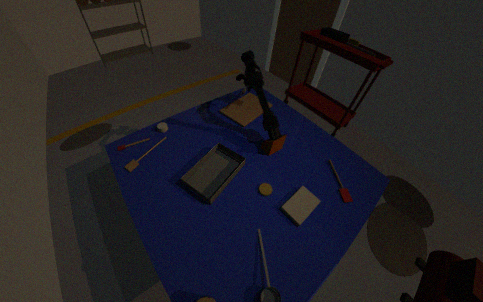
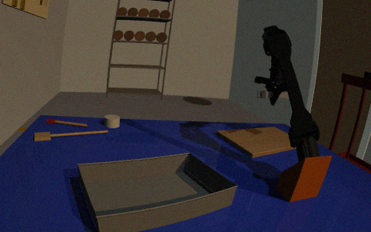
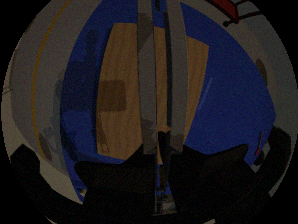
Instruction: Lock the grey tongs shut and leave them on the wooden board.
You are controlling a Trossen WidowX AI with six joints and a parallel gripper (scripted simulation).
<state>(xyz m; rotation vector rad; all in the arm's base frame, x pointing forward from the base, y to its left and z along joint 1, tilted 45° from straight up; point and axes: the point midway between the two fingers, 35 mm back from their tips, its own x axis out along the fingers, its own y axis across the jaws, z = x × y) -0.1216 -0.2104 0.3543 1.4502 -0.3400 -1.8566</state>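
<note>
Now: the wooden board 150 mm below my gripper tip. The rest, counted from my gripper tip: white cylinder 610 mm ahead, 160 mm to the right, 140 mm below; then roasting tin 520 mm ahead, 340 mm to the left, 130 mm below; then yellow disc 570 mm to the left, 370 mm ahead, 150 mm below.
</note>
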